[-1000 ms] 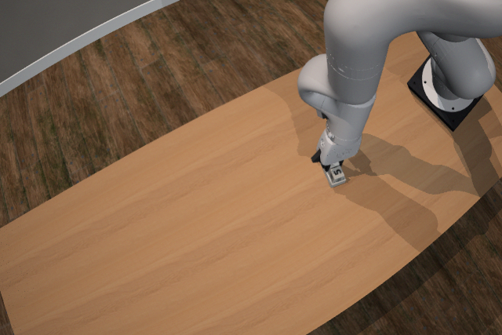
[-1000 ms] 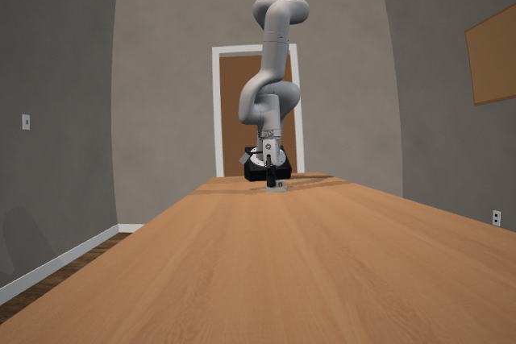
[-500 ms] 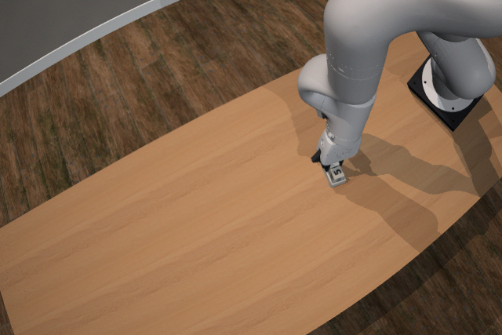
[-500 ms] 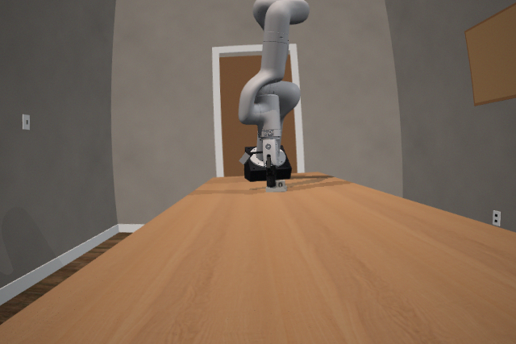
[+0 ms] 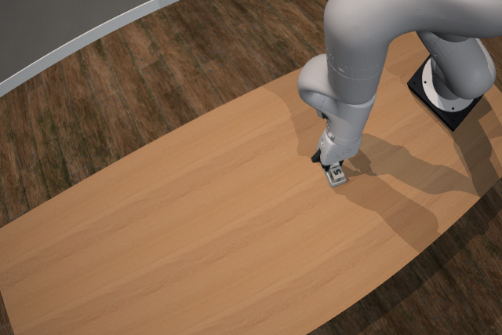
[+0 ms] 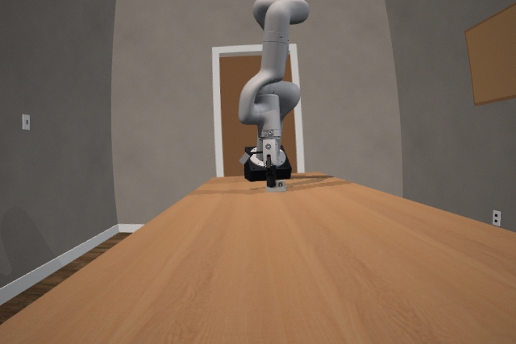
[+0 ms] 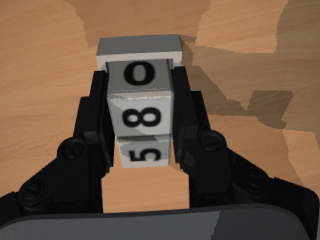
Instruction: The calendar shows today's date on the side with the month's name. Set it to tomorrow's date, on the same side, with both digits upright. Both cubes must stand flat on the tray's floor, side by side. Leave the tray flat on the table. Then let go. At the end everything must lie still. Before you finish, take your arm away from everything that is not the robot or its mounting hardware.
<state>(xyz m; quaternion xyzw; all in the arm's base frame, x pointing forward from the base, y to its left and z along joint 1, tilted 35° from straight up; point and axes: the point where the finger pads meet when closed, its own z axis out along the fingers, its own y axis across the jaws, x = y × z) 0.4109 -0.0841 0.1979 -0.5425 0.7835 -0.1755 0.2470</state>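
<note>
Right now my hand is 2 cm above the white digit cube. Also, from my hand: calendar tray (3 cm below, 2 cm to the left).
</note>
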